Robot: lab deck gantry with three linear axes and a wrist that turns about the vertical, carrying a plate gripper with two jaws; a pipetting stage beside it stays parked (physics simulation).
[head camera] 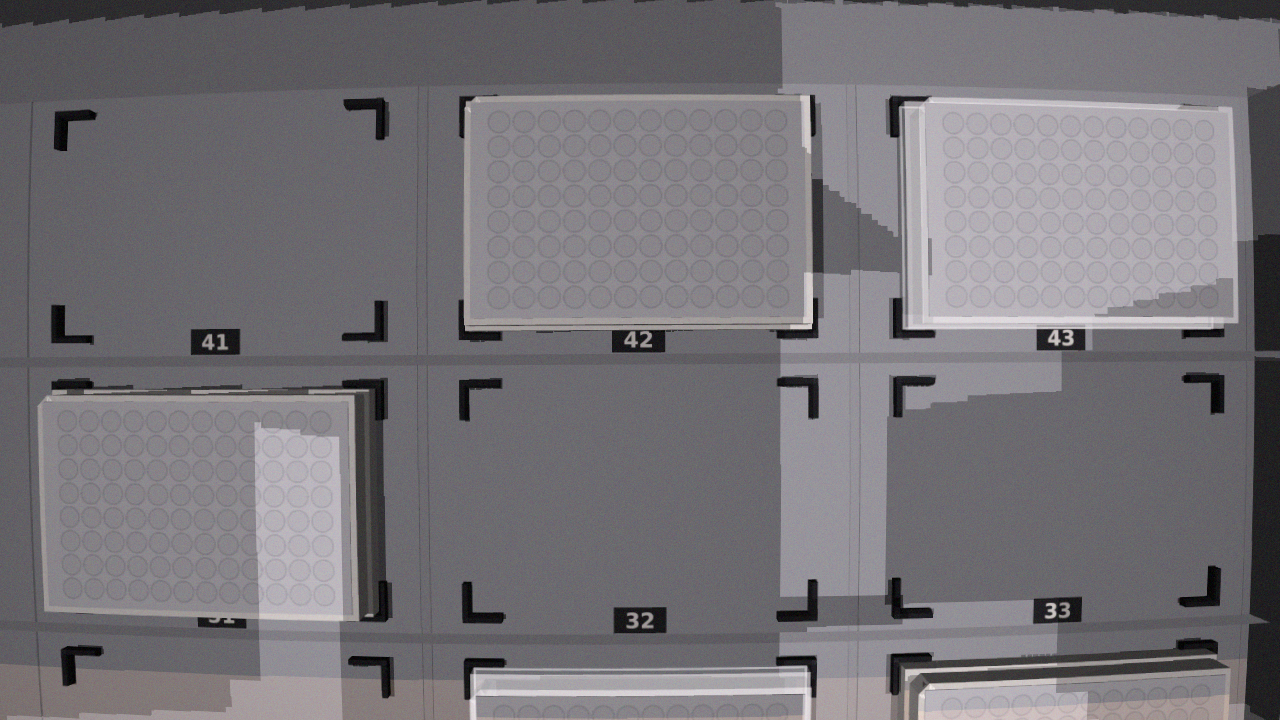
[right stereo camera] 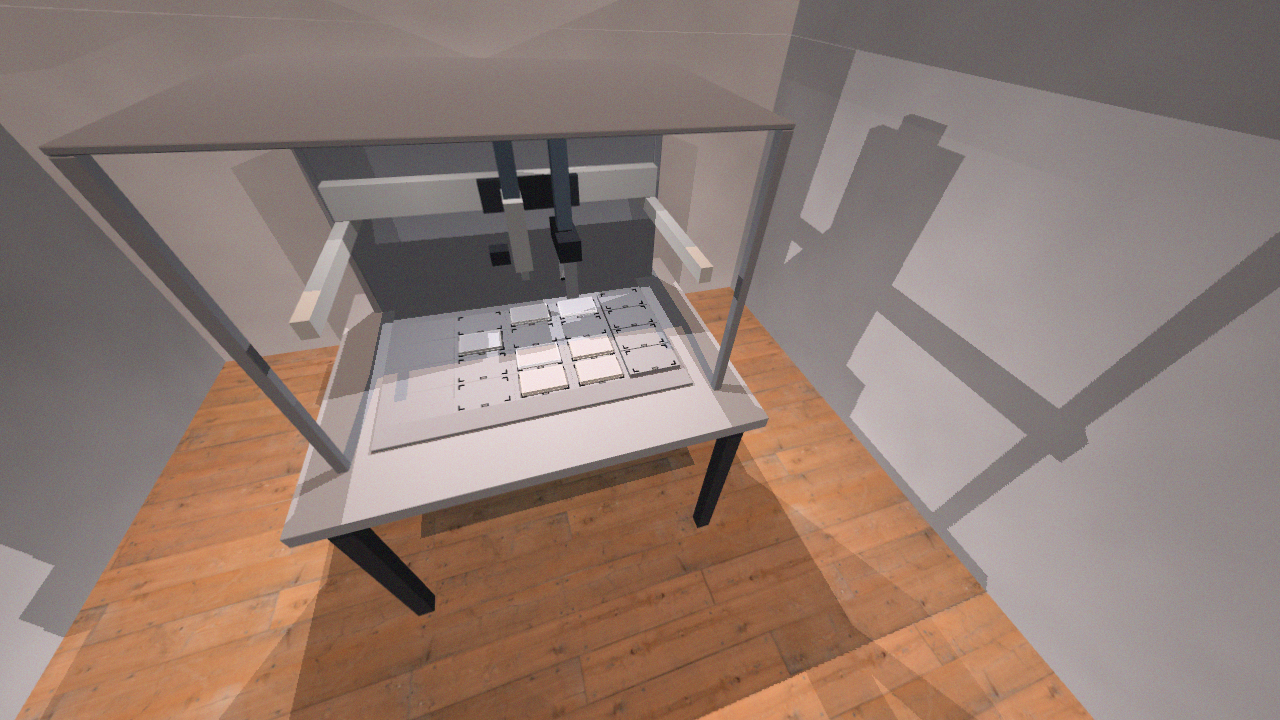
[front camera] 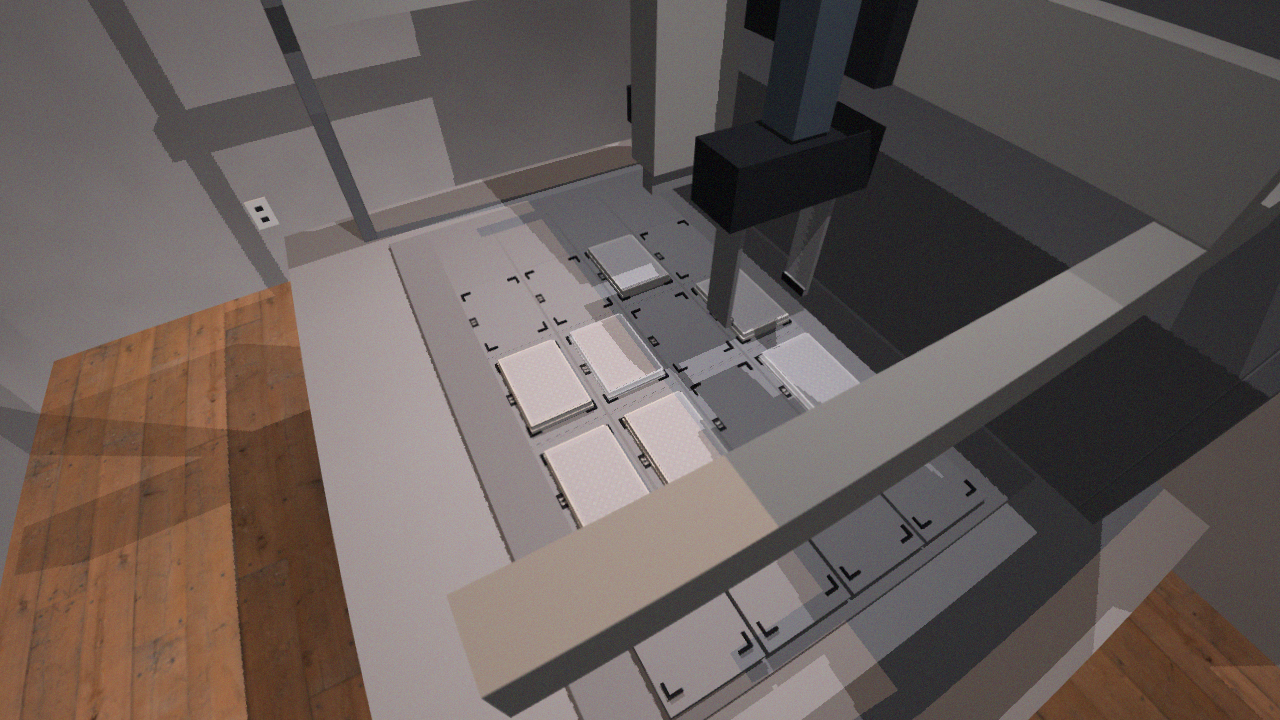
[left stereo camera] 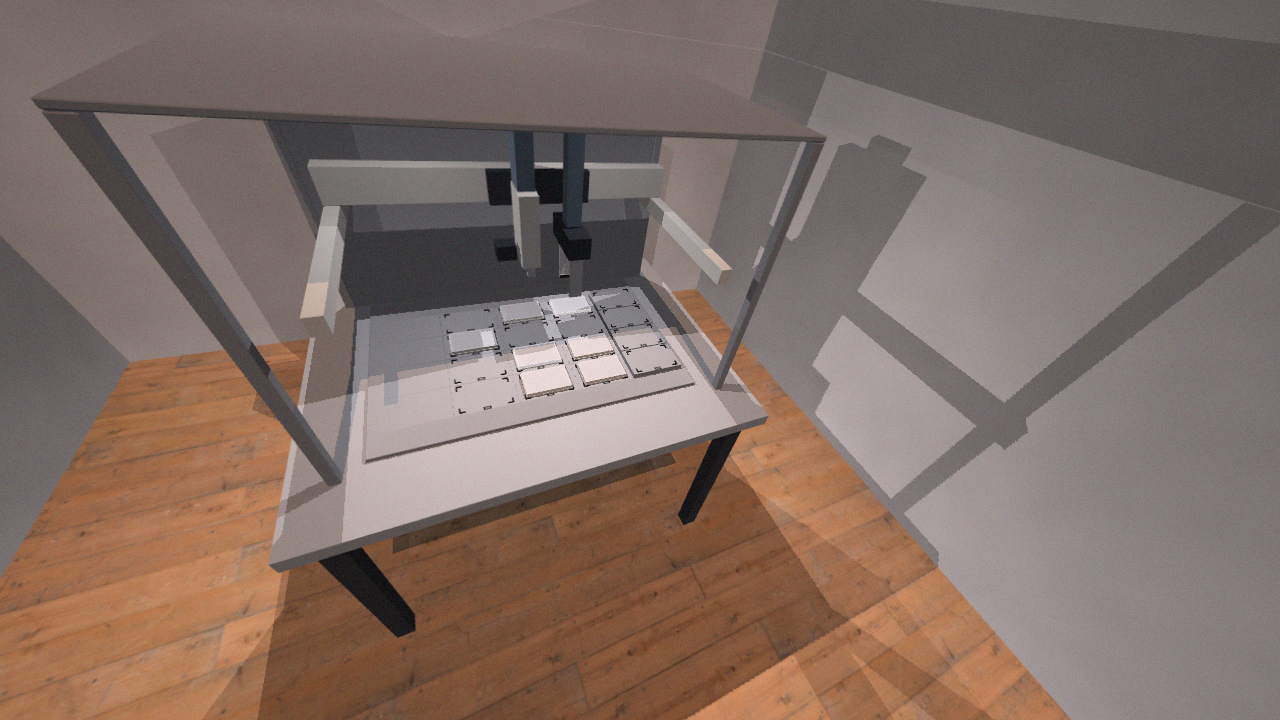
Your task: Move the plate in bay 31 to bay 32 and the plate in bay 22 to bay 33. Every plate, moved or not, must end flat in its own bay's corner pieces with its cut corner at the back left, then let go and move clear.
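Where they show: gripper, fingertip midpoint: (right stereo camera: 569, 288) (front camera: 757, 301) (left stereo camera: 569, 286); robot's base, origin of the base link: (right stereo camera: 460, 409) (front camera: 463, 296) (left stereo camera: 460, 412).
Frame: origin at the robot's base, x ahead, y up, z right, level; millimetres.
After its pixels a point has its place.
The bay 31 plate (front camera: 628, 265) {x 76, y 14, z -253 mm} (head camera: 196, 510) {x 66, y 14, z -256 mm} (left stereo camera: 471, 341) {x 59, y 14, z -249 mm} (right stereo camera: 480, 341) {x 65, y 14, z -252 mm} lies in its bay, cut corner at the back left. The bay 22 plate (front camera: 615, 353) {x 234, y 14, z -147 mm} (head camera: 640, 707) {x 228, y 14, z -185 mm} (left stereo camera: 537, 356) {x 226, y 14, z -138 mm} (right stereo camera: 538, 357) {x 228, y 14, z -134 mm} sits in its bay; the head view cuts off its front. Bay 32 (front camera: 680, 329) {x 227, y 0, z -257 mm} (head camera: 617, 510) {x 220, y 0, z -253 mm} and bay 33 (front camera: 729, 394) {x 360, y 0, z -250 mm} (head camera: 1056, 510) {x 391, y 0, z -251 mm} hold no plate; their corner pieces show. My gripper (front camera: 758, 301) {x 358, y 158, z -266 mm} (left stereo camera: 570, 284) {x 358, y 158, z -266 mm} (right stereo camera: 567, 286) {x 358, y 158, z -266 mm} is open, its jaws wide apart with no plate between them, raised above the back of the deck. It does not show in the head view.
Plates stand in bay 42 (head camera: 637, 214) {x 228, y 14, z -362 mm}, bay 43 (head camera: 1078, 214) {x 390, y 14, z -363 mm} and bay 23 (head camera: 1074, 702) {x 390, y 14, z -181 mm}. Two more plates (front camera: 545, 385) {x 239, y 14, z -42 mm} (front camera: 595, 474) {x 387, y 14, z -42 mm} stand in the front row. The pipetting stage (left stereo camera: 526, 228) (right stereo camera: 516, 234) hangs left of the gripper. A pale side rail (front camera: 805, 447) {x 618, y 400, z -36 mm} crosses the front view.
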